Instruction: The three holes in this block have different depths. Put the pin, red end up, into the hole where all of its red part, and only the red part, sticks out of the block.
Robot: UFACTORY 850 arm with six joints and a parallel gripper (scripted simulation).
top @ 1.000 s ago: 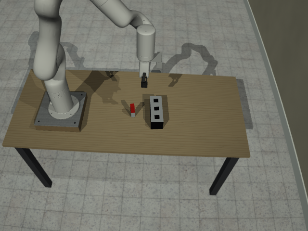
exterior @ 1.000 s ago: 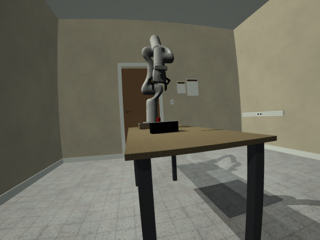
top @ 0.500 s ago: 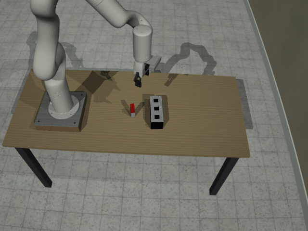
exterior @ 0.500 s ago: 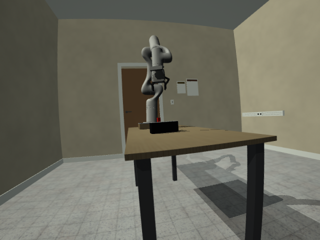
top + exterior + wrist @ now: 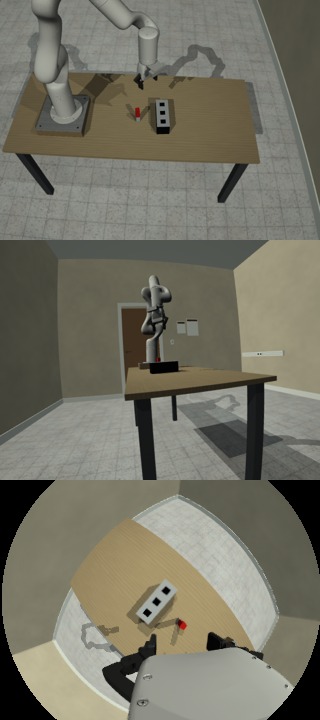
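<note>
Right now the pin is 6 cm behind my hand, 1 cm to the right of it and 24 cm below it. Round my hand: black block: 8 cm ahead, 28 cm below.
</note>
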